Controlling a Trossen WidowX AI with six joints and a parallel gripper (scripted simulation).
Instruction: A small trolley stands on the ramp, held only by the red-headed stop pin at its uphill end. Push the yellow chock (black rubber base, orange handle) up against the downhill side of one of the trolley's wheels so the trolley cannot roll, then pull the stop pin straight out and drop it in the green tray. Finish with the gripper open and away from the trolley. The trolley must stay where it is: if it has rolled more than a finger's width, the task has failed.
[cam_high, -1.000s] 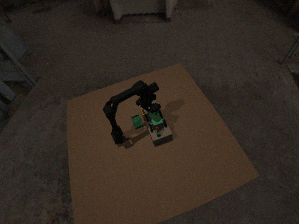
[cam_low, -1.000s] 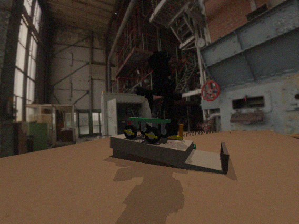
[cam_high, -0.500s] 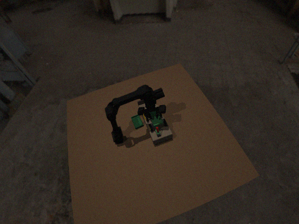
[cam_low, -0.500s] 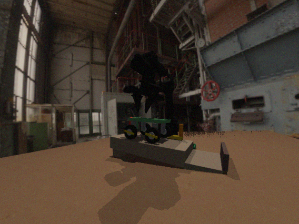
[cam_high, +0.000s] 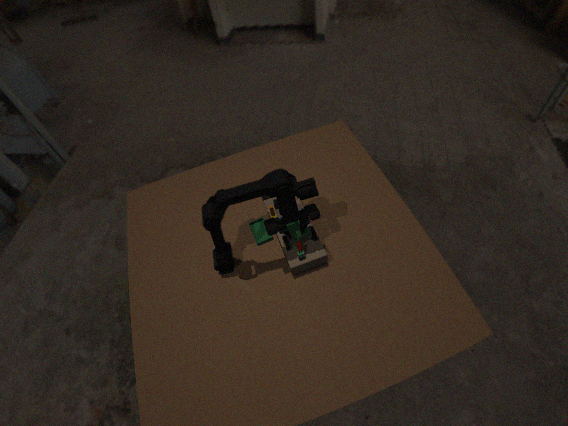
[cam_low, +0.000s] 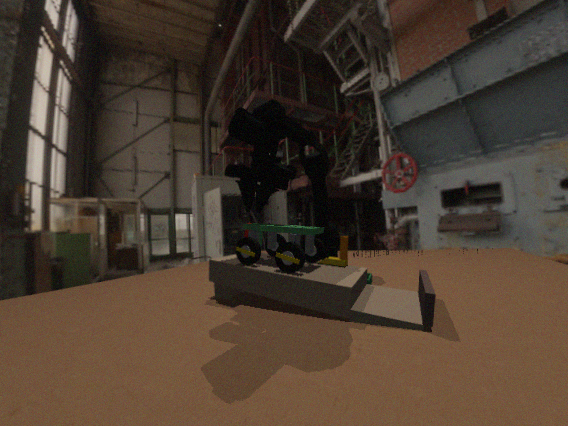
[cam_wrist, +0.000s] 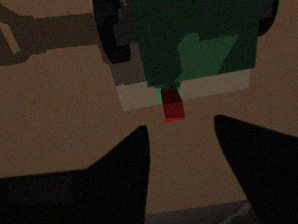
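The red-headed stop pin lies 6 cm below my gripper tip and 2 cm to the right of it. Round my gripper tip: yellow chock (18 cm to the left, 11 cm below, 6 cm behind); green-decked trolley (9 cm to the left, 8 cm below, 1 cm ahead); ramp (15 cm below, 10 cm to the left, 1 cm ahead).
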